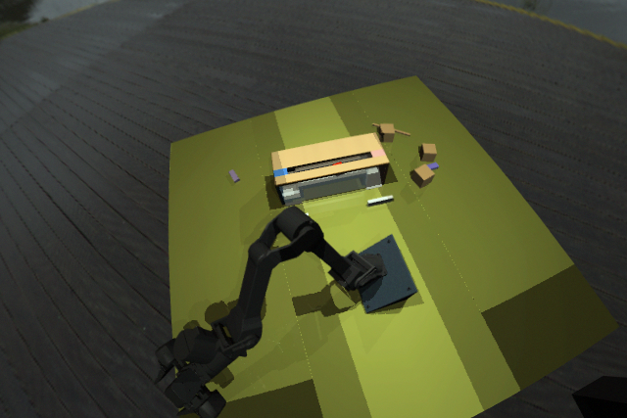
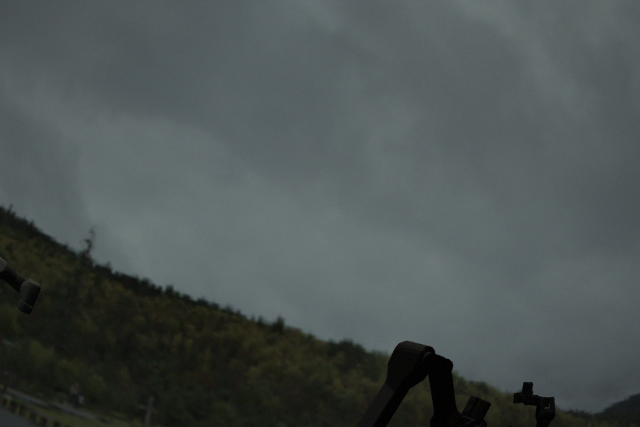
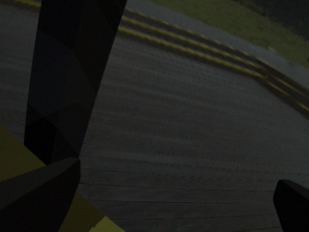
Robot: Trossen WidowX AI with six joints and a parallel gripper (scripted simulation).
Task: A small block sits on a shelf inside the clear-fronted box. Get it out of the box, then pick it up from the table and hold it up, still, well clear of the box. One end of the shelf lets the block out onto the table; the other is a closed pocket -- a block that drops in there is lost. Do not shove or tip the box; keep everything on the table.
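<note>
The tan box lies 540 mm ahead of my gripper tip, 530 mm to the right of it and 120 mm below it. From my gripper tip the other things lie so: red block (560 mm to the right, 550 mm ahead, 90 mm below).
</note>
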